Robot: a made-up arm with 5 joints. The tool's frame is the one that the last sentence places.
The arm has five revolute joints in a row. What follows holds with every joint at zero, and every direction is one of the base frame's.
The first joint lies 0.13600 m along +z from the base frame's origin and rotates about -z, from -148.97 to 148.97 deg.
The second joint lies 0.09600 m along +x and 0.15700 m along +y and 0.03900 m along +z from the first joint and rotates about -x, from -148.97 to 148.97 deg.
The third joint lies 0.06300 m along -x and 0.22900 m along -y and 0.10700 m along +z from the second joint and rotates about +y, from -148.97 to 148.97 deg.
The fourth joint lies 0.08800 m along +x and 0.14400 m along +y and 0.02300 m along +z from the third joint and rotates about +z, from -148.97 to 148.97 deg.
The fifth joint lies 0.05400 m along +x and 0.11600 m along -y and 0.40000 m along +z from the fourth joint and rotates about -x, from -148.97 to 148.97 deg.
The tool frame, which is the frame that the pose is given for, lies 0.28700 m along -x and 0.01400 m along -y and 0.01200 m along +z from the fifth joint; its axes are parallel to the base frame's.
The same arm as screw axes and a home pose.
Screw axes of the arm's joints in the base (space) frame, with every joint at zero. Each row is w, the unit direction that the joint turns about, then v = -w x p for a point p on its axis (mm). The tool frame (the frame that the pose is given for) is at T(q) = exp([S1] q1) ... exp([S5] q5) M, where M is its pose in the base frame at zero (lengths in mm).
S1: w 0 0 -1 v 0 0 0
S2: w -1 0 0 v 0 -175 157
S3: w 0 1 0 v -282 0 33
S4: w 0 0 1 v 72 -121 0
S5: w -1 0 0 v 0 -705 -44
M =
1 0 0 -112
0 1 0 -58
0 0 1 717
0 0 0 1
Joint limits (rad, base to tool): -2.6..2.6 -2.6..2.6 -2.6..2.6 -2.6..2.6 -2.6..2.6

